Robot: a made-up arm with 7 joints.
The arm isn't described. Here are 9 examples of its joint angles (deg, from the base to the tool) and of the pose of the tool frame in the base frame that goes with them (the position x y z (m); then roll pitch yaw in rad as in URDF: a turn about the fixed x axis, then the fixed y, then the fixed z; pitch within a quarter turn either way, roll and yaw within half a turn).
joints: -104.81 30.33 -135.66 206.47 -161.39 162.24 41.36
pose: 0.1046 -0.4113 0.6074 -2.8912 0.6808 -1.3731
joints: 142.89 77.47 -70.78 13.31 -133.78 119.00 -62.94
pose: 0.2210 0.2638 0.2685 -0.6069 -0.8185 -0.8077
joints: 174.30 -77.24 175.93 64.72 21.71 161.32 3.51
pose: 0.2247 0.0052 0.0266 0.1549 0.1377 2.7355
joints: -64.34 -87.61 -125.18 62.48 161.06 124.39 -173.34
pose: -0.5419 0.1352 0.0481 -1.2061 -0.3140 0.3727
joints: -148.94 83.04 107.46 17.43 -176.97 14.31 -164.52
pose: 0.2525 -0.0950 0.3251 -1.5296 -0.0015 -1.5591
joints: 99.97 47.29 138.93 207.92 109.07 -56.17 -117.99
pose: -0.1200 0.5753 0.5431 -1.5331 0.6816 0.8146
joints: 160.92 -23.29 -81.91 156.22 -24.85 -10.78 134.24
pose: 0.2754 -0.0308 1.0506 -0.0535 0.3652 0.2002
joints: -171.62 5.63 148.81 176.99 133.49 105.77 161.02
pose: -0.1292 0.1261 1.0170 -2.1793 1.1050 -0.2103
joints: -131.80 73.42 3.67 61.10 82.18 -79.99 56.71
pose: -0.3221 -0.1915 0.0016 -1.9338 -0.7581 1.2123
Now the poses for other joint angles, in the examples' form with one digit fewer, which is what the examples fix.
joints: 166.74 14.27 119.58 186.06 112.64 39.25 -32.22
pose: -0.218 0.128 1.064 0.571 -0.286 3.060
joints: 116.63 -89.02 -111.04 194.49 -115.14 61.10 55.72
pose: 0.184 -0.781 0.301 3.066 -0.974 -2.103
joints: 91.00 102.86 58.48 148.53 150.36 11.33 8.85
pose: -0.247 0.692 -0.074 2.003 0.732 -2.433
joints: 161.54 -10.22 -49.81 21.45 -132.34 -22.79 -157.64
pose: -0.182 0.157 0.218 -2.767 0.301 0.851
